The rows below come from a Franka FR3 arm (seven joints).
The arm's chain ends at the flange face. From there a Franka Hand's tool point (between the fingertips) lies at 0.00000 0.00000 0.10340 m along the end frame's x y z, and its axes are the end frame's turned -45 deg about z.
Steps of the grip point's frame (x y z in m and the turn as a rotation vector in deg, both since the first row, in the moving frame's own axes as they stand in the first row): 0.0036 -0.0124 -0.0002 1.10 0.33 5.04; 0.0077 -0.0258 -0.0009 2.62 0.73 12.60; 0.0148 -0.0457 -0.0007 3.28 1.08 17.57; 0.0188 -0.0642 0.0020 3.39 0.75 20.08; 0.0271 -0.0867 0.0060 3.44 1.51 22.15; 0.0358 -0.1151 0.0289 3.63 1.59 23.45
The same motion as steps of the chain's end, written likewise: -0.0053 -0.0094 -0.0002 1.01 -0.54 5.04; -0.0109 -0.0192 -0.0008 2.37 -1.34 12.60; -0.0199 -0.0369 -0.0005 3.08 -1.56 17.57; -0.0297 -0.0529 0.0022 2.93 -1.87 20.08; -0.0409 -0.0738 0.0062 3.50 -1.36 22.15; -0.0549 -0.0997 0.0291 3.69 -1.44 23.45
